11 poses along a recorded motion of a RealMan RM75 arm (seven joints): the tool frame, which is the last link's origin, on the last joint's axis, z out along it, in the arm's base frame.
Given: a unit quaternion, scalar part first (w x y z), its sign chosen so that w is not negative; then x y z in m.
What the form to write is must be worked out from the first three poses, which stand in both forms.
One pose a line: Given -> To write
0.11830, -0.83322, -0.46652, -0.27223, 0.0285, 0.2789, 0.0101 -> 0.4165, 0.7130, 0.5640, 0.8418, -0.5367, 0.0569, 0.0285, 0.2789, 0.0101
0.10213, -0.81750, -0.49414, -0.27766, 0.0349, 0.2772, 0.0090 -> 0.3575, 0.7512, 0.5549, 0.8646, -0.4908, 0.1074, 0.0349, 0.2772, 0.0090
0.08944, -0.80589, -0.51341, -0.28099, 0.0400, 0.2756, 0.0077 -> 0.3149, 0.7772, 0.5447, 0.8778, -0.4568, 0.1444, 0.0400, 0.2756, 0.0077
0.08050, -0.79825, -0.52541, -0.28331, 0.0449, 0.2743, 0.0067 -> 0.2874, 0.7932, 0.5369, 0.8844, -0.4349, 0.1692, 0.0449, 0.2743, 0.0067
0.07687, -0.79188, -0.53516, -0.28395, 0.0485, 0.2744, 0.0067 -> 0.2660, 0.8039, 0.5320, 0.8912, -0.4154, 0.1822, 0.0485, 0.2744, 0.0067
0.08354, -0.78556, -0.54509, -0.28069, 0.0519, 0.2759, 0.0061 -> 0.2482, 0.8095, 0.5321, 0.9033, -0.3918, 0.1748, 0.0519, 0.2759, 0.0061
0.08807, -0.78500, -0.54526, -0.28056, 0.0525, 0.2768, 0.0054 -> 0.2480, 0.8066, 0.5365, 0.9055, -0.3899, 0.1677, 0.0525, 0.2768, 0.0054
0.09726, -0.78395, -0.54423, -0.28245, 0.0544, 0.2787, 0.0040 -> 0.2481, 0.7984, 0.5487, 0.9082, -0.3887, 0.1549, 0.0544, 0.2787, 0.0040
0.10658, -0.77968, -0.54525, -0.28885, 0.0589, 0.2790, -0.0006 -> 0.2385, 0.7887, 0.5667, 0.9118, -0.3827, 0.1488, 0.0589, 0.2790, -0.0006
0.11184, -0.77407, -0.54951, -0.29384, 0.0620, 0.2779, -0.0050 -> 0.2234, 0.7850, 0.5778, 0.9164, -0.3711, 0.1498, 0.0620, 0.2779, -0.0050
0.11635, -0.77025, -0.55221, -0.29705, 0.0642, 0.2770, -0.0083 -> 0.2136, 0.7816, 0.5861, 0.9198, -0.3631, 0.1488, 0.0642, 0.2770, -0.0083
